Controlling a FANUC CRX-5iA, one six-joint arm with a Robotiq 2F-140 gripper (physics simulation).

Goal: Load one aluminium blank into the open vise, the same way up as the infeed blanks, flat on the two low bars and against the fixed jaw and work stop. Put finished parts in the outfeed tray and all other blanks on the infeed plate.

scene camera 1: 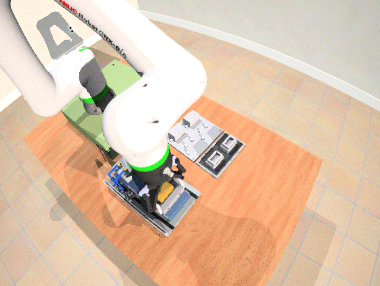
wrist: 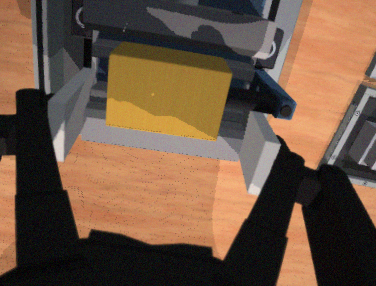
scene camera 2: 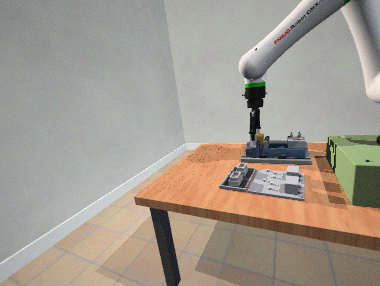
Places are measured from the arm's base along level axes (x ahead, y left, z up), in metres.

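Where they show: gripper, fingertip midpoint: [wrist: 168, 104] [scene camera 2: 255, 144]; arm's base, link origin: [scene camera 1: 100, 101].
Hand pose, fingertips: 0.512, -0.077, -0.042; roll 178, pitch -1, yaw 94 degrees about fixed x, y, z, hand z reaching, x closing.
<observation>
Things, the pixels of their top centre, and the offset from my fingertips, as dx, dy, dz. "spot": a spot on its surface instead.
- gold-coloured block, top centre: [wrist: 166, 100] [scene camera 1: 161, 189] [scene camera 2: 259, 135] -0.020, -0.004, +0.048
- vise, top centre: [scene camera 1: 145, 180] [scene camera 2: 273, 137] -0.088, -0.015, +0.032
- blue work stop, surface spot: [wrist: 279, 100] spot: -0.031, +0.060, +0.029
- infeed plate, top centre: [scene camera 1: 193, 133] [scene camera 2: 277, 181] -0.142, +0.264, -0.059
A gold-coloured block [scene camera 1: 165, 191] [scene camera 2: 260, 138] [wrist: 167, 95] stands in the vise [scene camera 2: 280, 151], between the dark jaw [wrist: 185, 25] and the light grey jaw [wrist: 160, 144]. The blue work stop [wrist: 279, 100] with its dark rod is at the block's right side in the wrist view. How the block sits on the low bars is hidden. My gripper [scene camera 1: 165, 188] [scene camera 2: 253, 139] [wrist: 168, 104] is over the vise, partly open and empty, with a gap between each pad and the block's sides. Two grey blanks [scene camera 1: 191, 119] [scene camera 2: 293, 171] sit on the infeed plate [scene camera 2: 270, 191].
The dark outfeed tray [scene camera 1: 216, 175] [scene camera 2: 223, 186] stands beside the infeed plate and holds two pocketed grey parts [scene camera 1: 215, 158] [scene camera 2: 236, 177]. Blue-capped fittings stand at the vise's rear end. A green pedestal [scene camera 1: 120, 75] [scene camera 2: 365, 175] is beyond the vise, on the robot's side.
</observation>
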